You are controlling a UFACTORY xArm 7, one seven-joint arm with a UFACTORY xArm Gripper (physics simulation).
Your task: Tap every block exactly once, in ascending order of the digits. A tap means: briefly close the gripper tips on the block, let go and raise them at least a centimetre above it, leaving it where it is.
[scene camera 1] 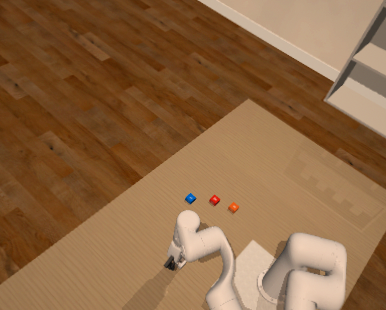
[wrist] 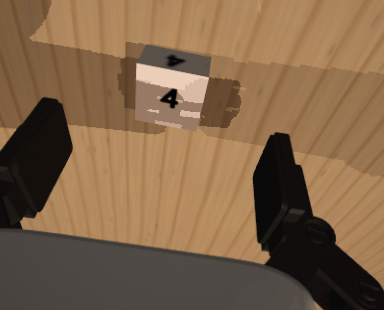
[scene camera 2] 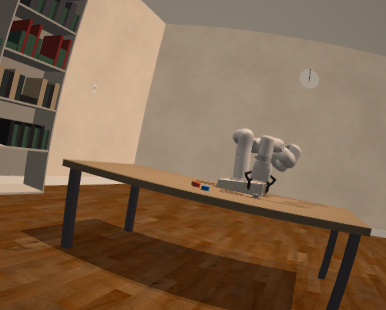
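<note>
A white block [wrist: 172, 95] with a black 4 on its top and on one side lies flat on the table, near the top of the wrist view. It is small in scene camera 2 [scene camera 2: 255, 196] and hidden by the arm in scene camera 1. My gripper [scene camera 1: 171, 263] [scene camera 2: 258, 189] [wrist: 165, 139] is open and empty above the table, with its fingers apart near the white block. A blue block [scene camera 1: 190, 198] [scene camera 2: 205, 188], a red block [scene camera 1: 214, 200] [scene camera 2: 195, 184] and an orange block [scene camera 1: 233, 207] lie apart from it; their digits are too small to read.
The blue, red and orange blocks stand in a loose row on the wooden table [scene camera 1: 250, 130] [scene camera 2: 110, 170]. The arm's base plate [scene camera 1: 248, 260] is at the lower right in scene camera 1. A bookshelf [scene camera 2: 61, 95] stands beyond the table.
</note>
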